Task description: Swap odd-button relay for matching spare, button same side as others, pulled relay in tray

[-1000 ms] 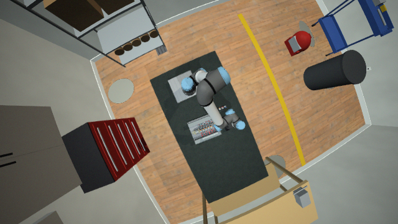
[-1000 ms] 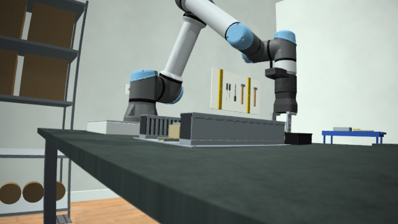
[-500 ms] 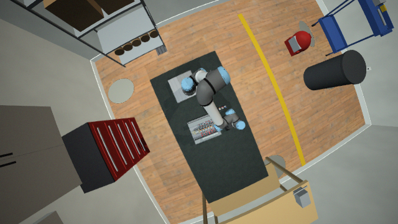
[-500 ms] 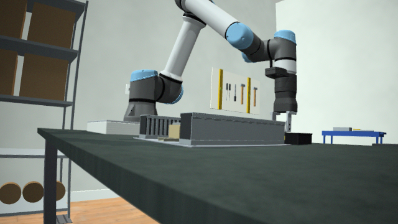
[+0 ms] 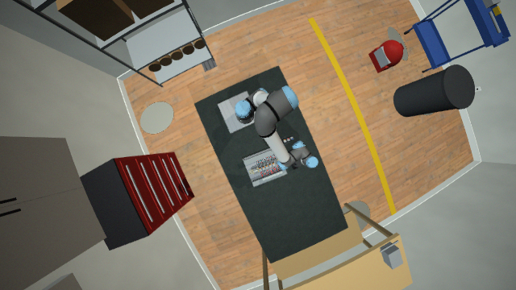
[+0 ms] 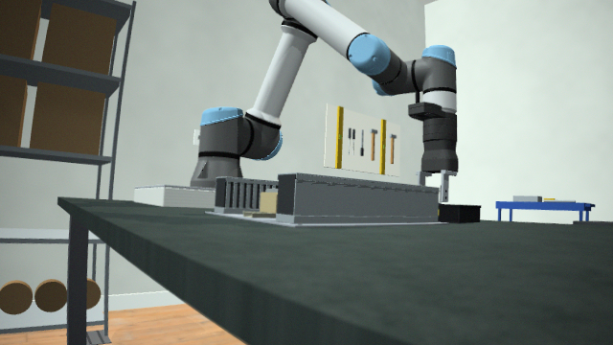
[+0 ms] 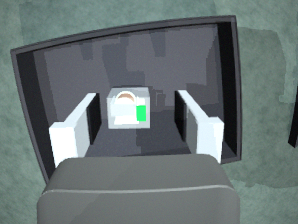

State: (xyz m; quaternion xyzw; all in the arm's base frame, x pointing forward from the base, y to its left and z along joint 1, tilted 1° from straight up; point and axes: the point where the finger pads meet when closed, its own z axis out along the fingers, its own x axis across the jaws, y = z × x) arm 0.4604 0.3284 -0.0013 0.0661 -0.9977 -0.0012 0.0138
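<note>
My hand is 1 cm short of the white relay and 3 cm above it. The rest, counted from my hand: tray: 4 cm below; panel: 1 cm ahead, 27 cm to the right, 6 cm below.
</note>
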